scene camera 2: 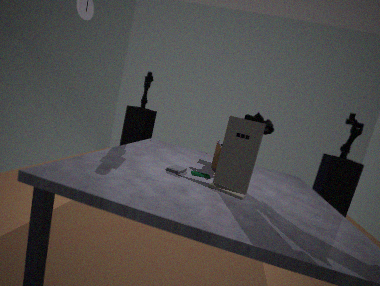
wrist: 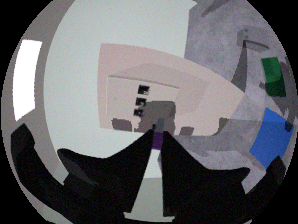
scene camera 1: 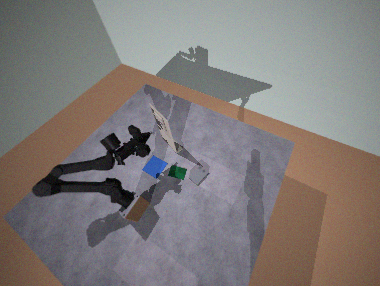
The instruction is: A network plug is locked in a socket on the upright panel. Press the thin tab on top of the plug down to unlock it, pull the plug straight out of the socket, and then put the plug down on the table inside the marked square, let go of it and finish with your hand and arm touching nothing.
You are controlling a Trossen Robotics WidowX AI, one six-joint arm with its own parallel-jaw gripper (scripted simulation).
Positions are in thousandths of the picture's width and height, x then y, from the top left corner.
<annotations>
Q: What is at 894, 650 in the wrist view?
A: A blue square.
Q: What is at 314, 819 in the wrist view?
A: The gripper.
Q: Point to a beige panel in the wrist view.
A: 455, 382
</annotations>
